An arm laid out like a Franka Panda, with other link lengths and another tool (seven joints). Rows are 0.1 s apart.
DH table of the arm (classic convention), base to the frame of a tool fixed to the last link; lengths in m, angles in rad. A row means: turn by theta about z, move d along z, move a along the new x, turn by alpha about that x. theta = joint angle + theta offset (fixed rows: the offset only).
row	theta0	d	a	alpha
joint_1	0	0.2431	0	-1.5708
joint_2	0	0	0	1.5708
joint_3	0	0.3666	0.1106	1.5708
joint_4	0	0	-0.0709	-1.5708
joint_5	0	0.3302	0	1.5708
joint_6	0	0	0.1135	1.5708
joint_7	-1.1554	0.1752	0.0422	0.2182
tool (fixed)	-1.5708	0.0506	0	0
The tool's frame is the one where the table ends.
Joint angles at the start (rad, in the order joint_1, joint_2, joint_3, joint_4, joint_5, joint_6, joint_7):
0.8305 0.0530 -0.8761 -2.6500 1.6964 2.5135 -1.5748
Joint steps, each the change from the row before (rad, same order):
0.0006 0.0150 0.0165 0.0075 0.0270 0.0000 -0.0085
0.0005 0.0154 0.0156 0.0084 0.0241 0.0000 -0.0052
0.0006 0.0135 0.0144 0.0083 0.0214 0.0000 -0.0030
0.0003 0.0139 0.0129 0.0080 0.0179 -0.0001 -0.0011
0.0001 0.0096 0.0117 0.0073 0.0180 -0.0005 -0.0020
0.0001 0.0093 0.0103 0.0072 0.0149 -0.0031 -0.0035
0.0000 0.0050 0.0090 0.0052 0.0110 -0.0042 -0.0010
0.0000 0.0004 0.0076 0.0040 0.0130 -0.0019 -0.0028
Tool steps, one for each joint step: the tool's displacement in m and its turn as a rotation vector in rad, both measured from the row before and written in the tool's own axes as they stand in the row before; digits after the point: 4 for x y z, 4 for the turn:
-0.0005 0.0036 0.0063 0.0016 -0.0030 -0.0018
-0.0009 0.0034 0.0062 0.0020 -0.0024 -0.0005
-0.0009 0.0035 0.0057 0.0008 -0.0021 0.0002
-0.0008 0.0027 0.0055 0.0021 -0.0010 0.0010
-0.0009 0.0034 0.0044 -0.0019 -0.0026 0.0007
-0.0006 0.0035 0.0043 -0.0029 -0.0009 -0.0026
-0.0001 0.0039 0.0034 -0.0061 0.0006 -0.0019
-0.0004 0.0042 0.0019 -0.0082 -0.0030 -0.0010

